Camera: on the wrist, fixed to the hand. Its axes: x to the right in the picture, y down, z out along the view.
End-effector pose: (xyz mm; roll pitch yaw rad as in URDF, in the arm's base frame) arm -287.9 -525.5 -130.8 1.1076 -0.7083 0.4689
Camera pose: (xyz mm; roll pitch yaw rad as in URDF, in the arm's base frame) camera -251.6 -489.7 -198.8 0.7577 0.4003 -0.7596
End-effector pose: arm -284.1 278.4 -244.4 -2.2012 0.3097 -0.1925
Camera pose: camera -265.9 273.3 -161.6 -2.8348 -0.3416 1.2853
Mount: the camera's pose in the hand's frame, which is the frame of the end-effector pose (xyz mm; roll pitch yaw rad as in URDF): -7.3 -67.5 -51.1 -0.0032 -0.5872 -1.5933
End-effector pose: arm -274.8 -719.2 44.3 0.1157 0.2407 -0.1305
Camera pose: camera -303.6 -777.1 -10.8 -0.2756 -0.4619 -1.6005
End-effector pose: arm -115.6 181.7 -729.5 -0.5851 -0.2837 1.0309
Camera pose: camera -46.0 133.5 -736.7 0.6566 -1.0747 -1.1582
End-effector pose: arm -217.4 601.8 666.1 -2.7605 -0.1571 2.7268
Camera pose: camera -218.0 554.4 736.6 2.9693 0.2066 -1.9994
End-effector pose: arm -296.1 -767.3 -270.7 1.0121 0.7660 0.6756
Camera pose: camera -350.5 -801.3 -326.4 -0.8321 0.2879 -1.2125
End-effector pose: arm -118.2 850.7 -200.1 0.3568 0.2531 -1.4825
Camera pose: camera -165.6 871.6 -267.5 -0.2712 -0.2278 -3.0132
